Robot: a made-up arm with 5 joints.
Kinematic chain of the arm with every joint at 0, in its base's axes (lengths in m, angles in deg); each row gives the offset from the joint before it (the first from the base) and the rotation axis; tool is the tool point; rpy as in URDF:
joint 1: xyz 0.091 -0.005 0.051 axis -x
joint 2: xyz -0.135 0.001 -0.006 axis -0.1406 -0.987 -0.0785
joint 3: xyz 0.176 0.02 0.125 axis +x
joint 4: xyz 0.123 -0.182 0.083 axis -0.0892 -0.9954 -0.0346
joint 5: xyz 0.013 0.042 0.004 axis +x
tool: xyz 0.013 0.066 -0.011 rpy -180 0 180
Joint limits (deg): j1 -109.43..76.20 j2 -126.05..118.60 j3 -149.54..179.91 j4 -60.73..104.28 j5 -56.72..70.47
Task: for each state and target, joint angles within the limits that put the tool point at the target. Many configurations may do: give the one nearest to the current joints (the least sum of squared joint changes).
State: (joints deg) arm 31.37 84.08 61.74 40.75 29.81
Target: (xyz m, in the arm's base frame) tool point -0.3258 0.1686 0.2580
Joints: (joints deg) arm 44.60 100.13 19.55 17.91 44.89
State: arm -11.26 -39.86 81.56 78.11 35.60
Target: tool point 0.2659 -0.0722 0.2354
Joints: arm 9.56 1.73 34.82 72.18 7.98
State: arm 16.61 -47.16 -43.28 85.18 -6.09
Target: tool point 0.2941 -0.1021 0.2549
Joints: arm -23.13 -3.00 -23.25 86.38 -4.68
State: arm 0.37 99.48 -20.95 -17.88 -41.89
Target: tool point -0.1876 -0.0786 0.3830
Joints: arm -11.30 81.58 -20.94 -8.32 -43.66
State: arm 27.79 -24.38 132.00 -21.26 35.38
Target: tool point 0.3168 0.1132 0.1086
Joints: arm 2.70 9.80 173.97 -55.59 70.47
